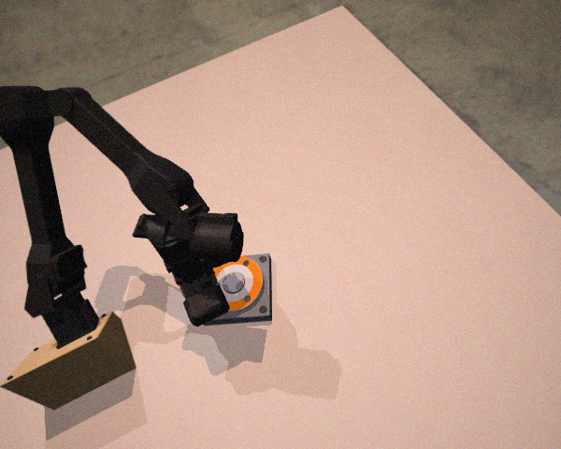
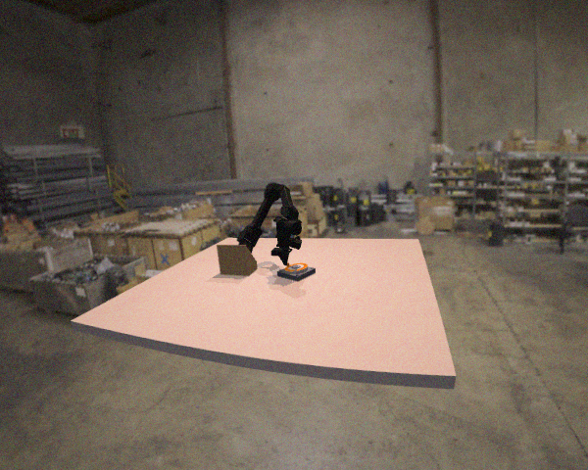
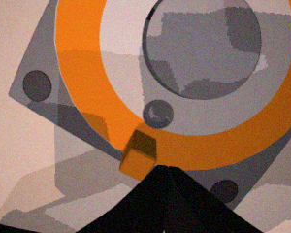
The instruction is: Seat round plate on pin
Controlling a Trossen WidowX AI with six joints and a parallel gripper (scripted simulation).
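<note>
Now: gripper tip 5 cm short of the square grey base, 1 cm to the left of it and 2 cm above it.
</note>
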